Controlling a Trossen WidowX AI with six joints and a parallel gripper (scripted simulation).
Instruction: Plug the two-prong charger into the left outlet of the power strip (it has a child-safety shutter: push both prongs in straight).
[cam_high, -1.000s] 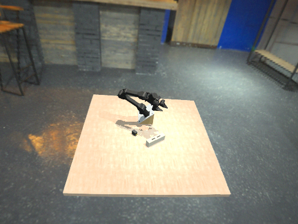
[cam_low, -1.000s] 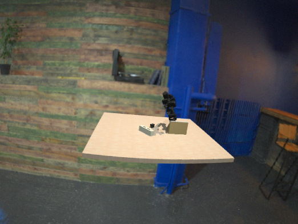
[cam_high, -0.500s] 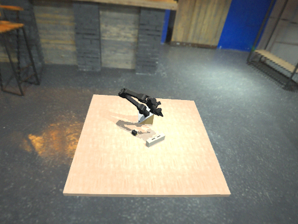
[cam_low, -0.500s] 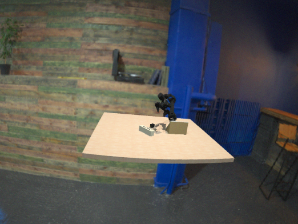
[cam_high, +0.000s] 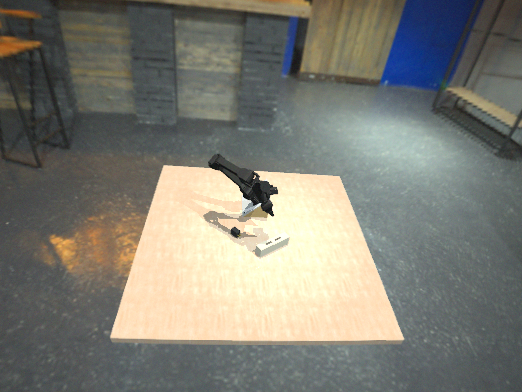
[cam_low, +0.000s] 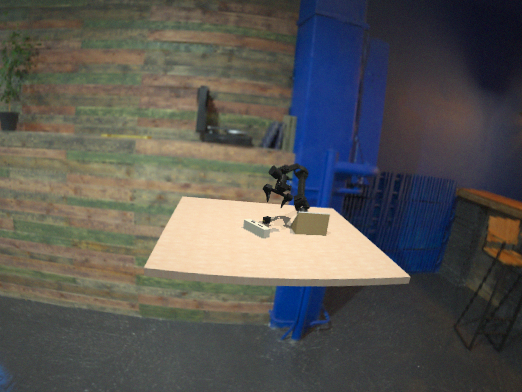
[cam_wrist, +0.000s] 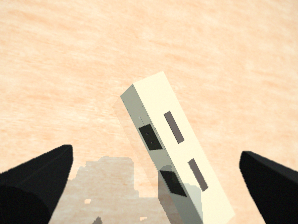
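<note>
Now: the black two-prong charger 18 cm to the right of my gripper tip, 16 cm below it and 4 cm ahead of it.
</note>
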